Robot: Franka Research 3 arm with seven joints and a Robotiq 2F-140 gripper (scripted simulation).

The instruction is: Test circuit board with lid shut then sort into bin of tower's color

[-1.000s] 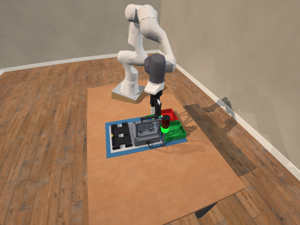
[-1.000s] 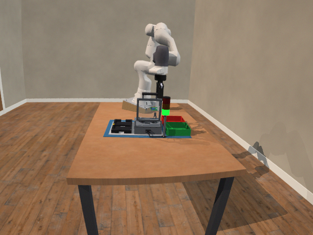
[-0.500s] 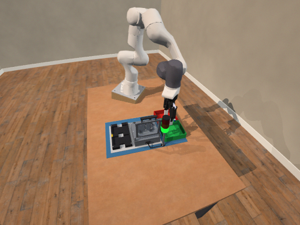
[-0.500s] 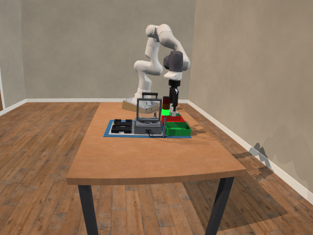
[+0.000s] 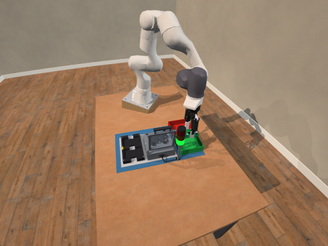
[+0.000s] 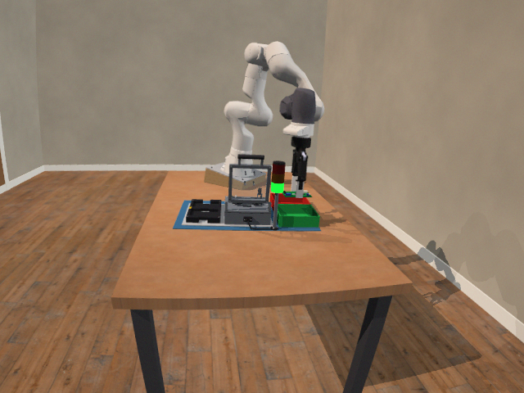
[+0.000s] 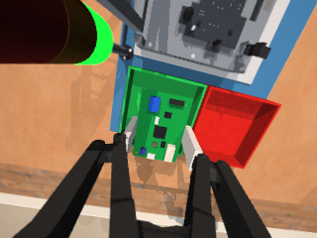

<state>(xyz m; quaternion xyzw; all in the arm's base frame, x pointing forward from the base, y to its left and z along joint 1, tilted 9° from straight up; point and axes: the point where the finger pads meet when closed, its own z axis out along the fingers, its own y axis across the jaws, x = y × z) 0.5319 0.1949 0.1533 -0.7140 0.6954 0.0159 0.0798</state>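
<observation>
Now: the green bin 120 mm below my hand and 10 mm to the left of it. Round my hand: green circuit board: 20 mm below; red bin: 150 mm behind, 120 mm below, 10 mm to the left; dark plate: 190 mm to the right, 70 mm below, 40 mm behind.
</observation>
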